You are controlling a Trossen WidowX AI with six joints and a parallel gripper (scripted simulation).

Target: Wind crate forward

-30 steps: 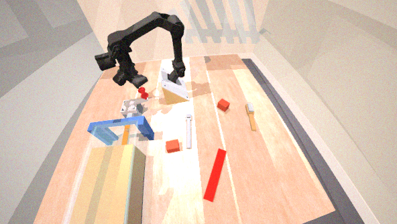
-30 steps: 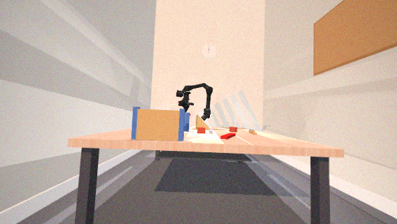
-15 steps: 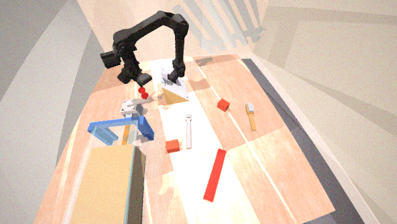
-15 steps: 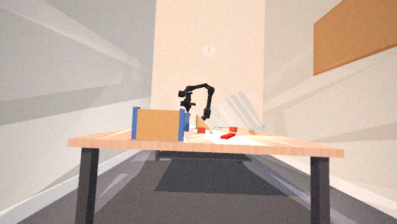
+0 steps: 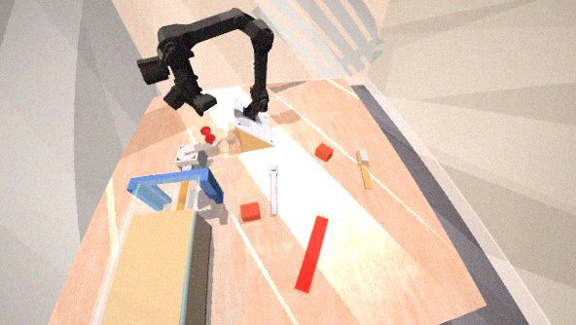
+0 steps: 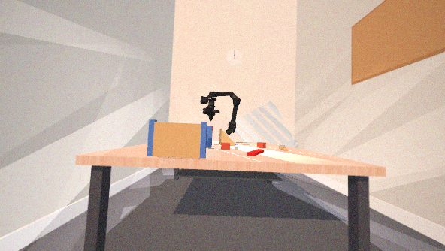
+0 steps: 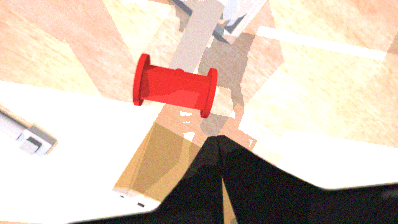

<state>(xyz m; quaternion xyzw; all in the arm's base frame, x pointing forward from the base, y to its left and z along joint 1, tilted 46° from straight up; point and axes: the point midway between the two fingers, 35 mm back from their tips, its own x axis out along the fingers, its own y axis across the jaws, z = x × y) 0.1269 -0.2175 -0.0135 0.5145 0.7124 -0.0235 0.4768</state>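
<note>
Right now the red grip is 30 mm ahead of my gripper tip and 80 mm below it. The rest, counted from my gripper tip: blue steel frame: 200 mm ahead, 110 mm to the right, 110 mm below; then grey winch: 30 mm ahead, 110 mm to the right, 180 mm below; then grey crank arm: 30 mm ahead, 40 mm to the right, 110 mm below.
</note>
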